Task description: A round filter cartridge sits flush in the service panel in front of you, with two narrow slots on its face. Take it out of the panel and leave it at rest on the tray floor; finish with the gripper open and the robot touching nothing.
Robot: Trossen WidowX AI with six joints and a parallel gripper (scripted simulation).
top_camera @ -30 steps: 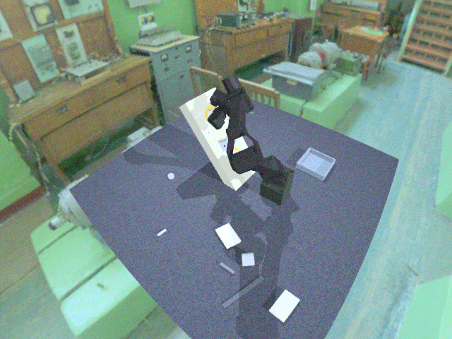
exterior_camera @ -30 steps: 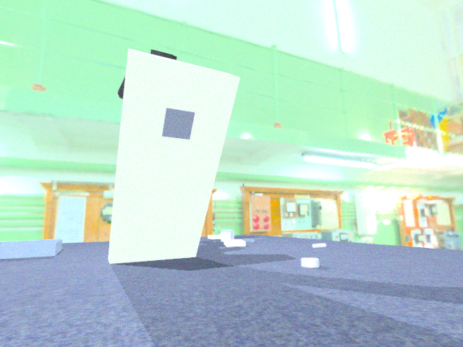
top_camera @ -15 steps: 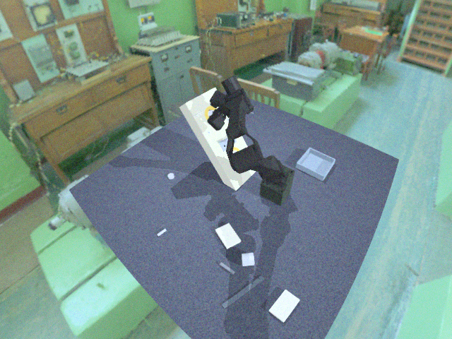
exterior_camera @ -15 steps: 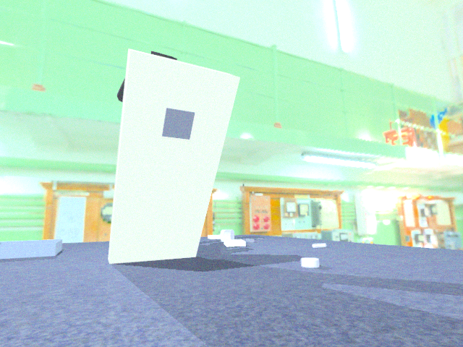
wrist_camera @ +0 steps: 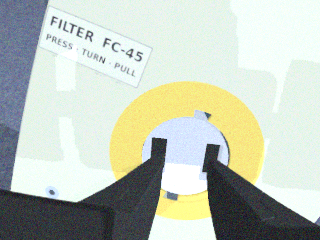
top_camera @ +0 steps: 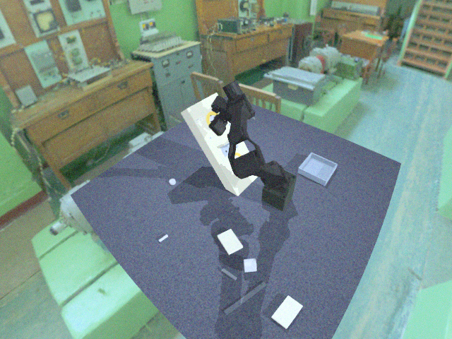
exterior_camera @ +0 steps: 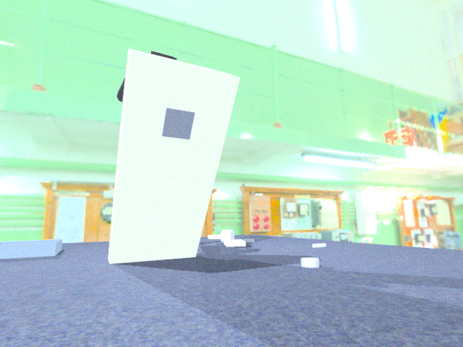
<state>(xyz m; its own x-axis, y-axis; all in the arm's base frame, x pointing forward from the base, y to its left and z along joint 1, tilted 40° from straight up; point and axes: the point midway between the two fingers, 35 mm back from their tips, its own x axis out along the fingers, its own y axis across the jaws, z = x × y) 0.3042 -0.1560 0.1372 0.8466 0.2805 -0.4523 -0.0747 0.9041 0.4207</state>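
My gripper tip is 20 mm short of the round pale filter cartridge and 10 mm above it. Round my gripper tip: small white peg (50 mm behind, 460 mm to the left, 280 mm below); tray (430 mm behind, 240 mm to the right, 270 mm below).
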